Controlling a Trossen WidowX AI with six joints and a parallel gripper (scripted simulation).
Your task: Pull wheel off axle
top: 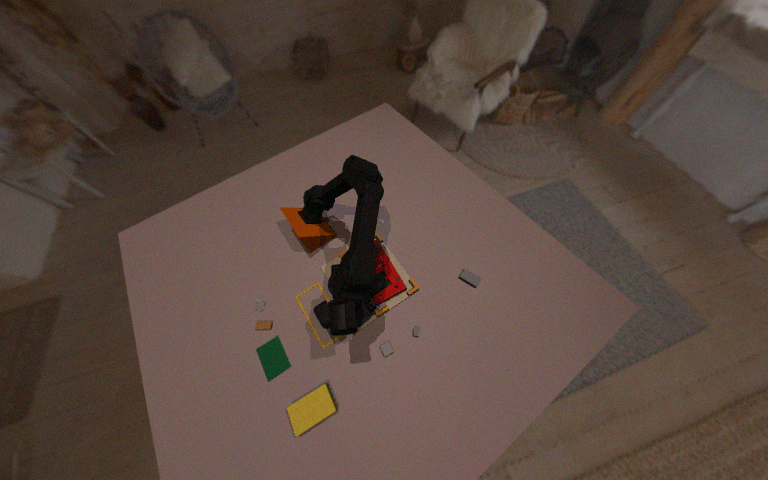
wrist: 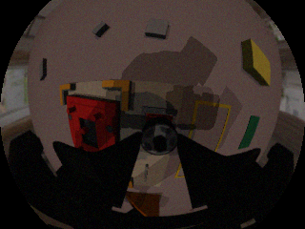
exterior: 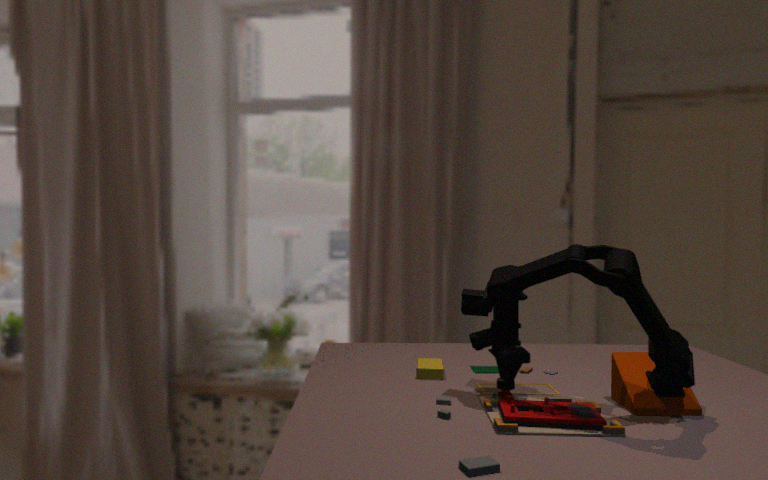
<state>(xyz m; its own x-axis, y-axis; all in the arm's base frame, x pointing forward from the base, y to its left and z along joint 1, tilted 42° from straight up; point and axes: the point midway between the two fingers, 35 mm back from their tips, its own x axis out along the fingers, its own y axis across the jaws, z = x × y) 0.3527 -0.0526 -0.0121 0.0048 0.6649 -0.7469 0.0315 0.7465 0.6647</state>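
My gripper tip is 1 cm above the upright axle. The rest, counted from my gripper tip: green tile: 3 cm behind, 27 cm to the right, 4 cm below; yellow block: 15 cm ahead, 23 cm to the right, 3 cm below; dark round wheel: right at my gripper tip.
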